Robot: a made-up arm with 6 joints.
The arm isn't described. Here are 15 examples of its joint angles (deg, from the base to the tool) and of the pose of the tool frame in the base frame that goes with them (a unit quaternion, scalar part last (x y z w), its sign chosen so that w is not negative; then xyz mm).
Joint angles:
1: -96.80 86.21 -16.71 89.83 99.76 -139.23
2: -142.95 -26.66 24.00 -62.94 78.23 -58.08
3: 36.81 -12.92 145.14 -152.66 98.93 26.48
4: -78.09 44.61 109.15 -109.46 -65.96 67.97
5: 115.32 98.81 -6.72 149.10 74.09 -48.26
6: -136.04 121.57 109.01 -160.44 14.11 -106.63
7: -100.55 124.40 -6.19 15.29 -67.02 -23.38
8: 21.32 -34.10 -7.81 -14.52 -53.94 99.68
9: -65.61 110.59 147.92 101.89 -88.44 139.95
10: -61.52 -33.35 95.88 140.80 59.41 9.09
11: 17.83 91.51 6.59 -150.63 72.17 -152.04
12: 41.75 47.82 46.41 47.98 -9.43 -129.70
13: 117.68 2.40 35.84 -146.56 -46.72 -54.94
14: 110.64 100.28 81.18 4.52 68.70 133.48
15: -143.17 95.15 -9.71 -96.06 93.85 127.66
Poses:
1: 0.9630 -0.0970 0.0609 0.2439 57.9 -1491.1 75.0
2: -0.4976 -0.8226 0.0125 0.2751 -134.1 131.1 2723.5
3: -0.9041 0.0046 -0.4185 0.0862 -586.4 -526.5 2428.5
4: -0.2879 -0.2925 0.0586 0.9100 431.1 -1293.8 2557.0
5: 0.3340 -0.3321 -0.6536 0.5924 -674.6 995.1 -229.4
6: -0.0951 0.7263 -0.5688 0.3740 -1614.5 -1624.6 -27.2
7: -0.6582 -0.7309 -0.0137 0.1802 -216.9 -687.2 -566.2
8: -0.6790 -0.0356 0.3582 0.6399 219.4 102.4 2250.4
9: 0.1485 -0.9791 -0.0904 0.1058 629.6 -1829.7 918.6
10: 0.8087 -0.1430 0.4404 0.3627 -380.0 1010.7 2566.2
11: -0.4289 0.8571 0.2727 0.0843 1439.0 363.6 -127.6
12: 0.6043 0.2422 0.1843 0.7363 1601.2 1348.4 1742.5
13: -0.1360 -0.8316 -0.2029 0.4988 -531.1 678.0 2762.4
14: -0.3238 -0.8030 0.0601 0.4967 -873.1 2196.3 578.7
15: -0.4460 -0.8343 0.2597 0.1939 -1231.9 -678.8 -103.9
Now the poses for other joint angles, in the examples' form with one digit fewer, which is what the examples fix.
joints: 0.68 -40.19 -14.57 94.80 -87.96 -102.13
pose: 0.199 -0.258 -0.656 0.681 -74 -191 2266
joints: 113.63 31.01 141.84 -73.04 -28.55 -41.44
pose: -0.472 -0.178 -0.801 0.324 -283 379 2769
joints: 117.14 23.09 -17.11 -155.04 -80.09 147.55
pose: 0.308 -0.009 0.920 0.242 -766 1248 1696
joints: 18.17 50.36 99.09 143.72 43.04 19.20
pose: -0.926 -0.363 -0.074 0.068 1640 662 2325
